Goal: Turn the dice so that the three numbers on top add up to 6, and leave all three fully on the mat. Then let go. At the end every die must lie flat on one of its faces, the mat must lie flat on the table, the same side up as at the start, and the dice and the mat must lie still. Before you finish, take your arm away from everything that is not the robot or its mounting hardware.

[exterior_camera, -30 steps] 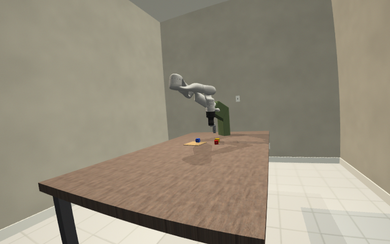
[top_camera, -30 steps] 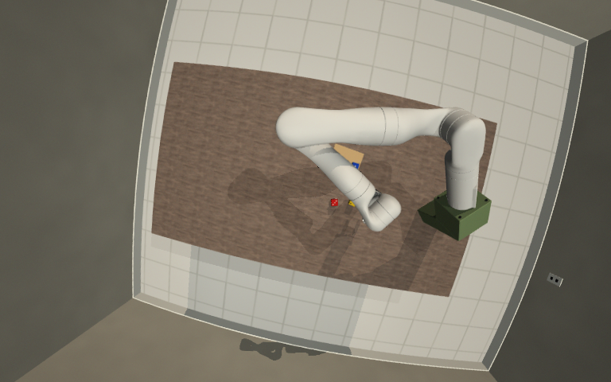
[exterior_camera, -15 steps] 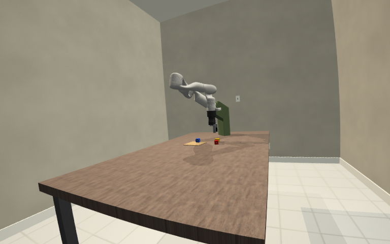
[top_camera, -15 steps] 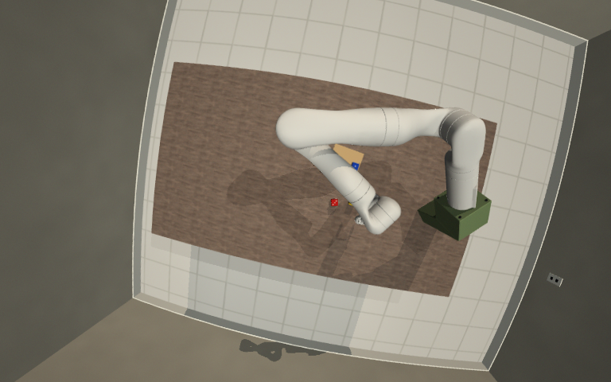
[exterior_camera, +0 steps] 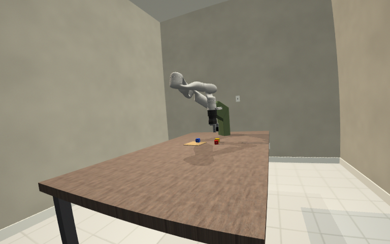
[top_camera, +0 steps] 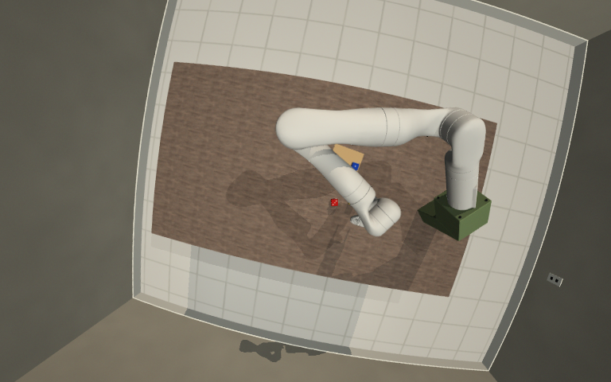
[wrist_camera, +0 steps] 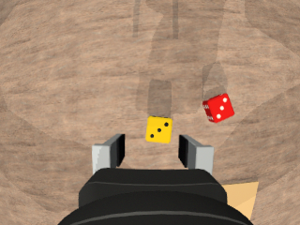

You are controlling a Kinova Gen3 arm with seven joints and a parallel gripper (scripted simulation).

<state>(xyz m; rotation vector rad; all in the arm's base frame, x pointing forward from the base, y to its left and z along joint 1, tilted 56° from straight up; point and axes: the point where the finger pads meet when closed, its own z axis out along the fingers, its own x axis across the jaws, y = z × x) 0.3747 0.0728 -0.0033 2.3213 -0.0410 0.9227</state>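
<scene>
The yellow die lies 1 cm ahead of my hand, 1 cm to the left of it and 9 cm below it. From my hand the other things lie so: blue die: 1 cm ahead, 16 cm to the right, 8 cm below; then tan mat: 5 cm ahead, 17 cm to the right, 10 cm below; then red die: 9 cm ahead, 1 cm to the left, 9 cm below.
</scene>
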